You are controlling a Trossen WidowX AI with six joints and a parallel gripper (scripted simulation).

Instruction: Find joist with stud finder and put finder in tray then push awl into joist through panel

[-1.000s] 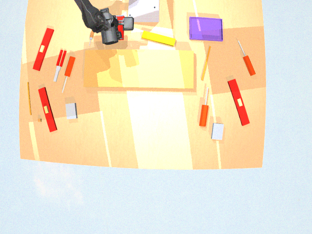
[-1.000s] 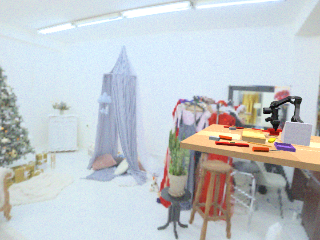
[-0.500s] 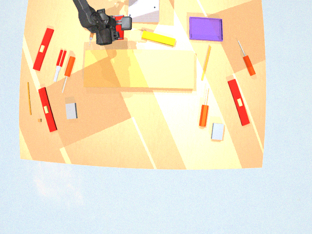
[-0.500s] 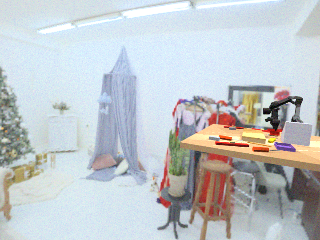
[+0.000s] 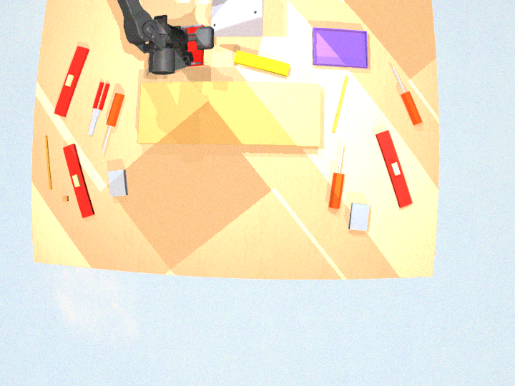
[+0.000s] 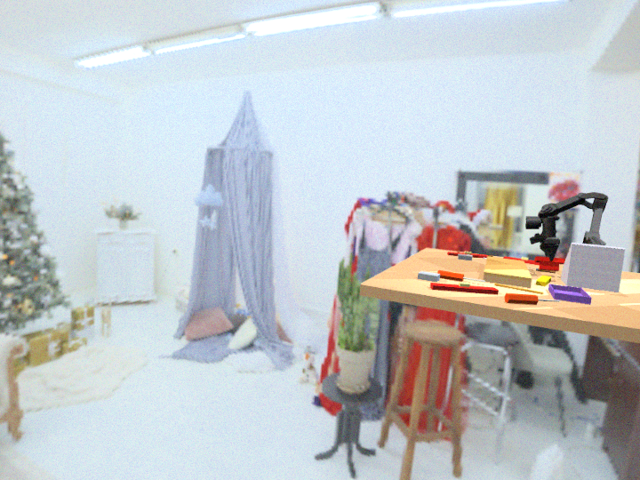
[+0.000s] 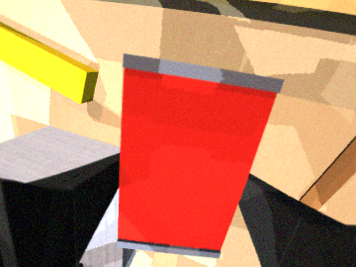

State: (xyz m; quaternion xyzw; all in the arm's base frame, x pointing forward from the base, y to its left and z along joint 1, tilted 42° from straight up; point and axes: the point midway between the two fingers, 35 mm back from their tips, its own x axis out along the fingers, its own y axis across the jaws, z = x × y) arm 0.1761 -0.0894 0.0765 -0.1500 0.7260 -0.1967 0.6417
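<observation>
My gripper tip is 2 cm short of the awl, 14 cm to the left of it and 6 cm above it. Round my gripper tip: red stud finder: 1 cm behind, 1 cm to the left, 2 cm below; then yellow block: 5 cm ahead, 20 cm to the left, 6 cm below; then red two-handled tool: 17 cm ahead, 31 cm to the right, 6 cm below.
</observation>
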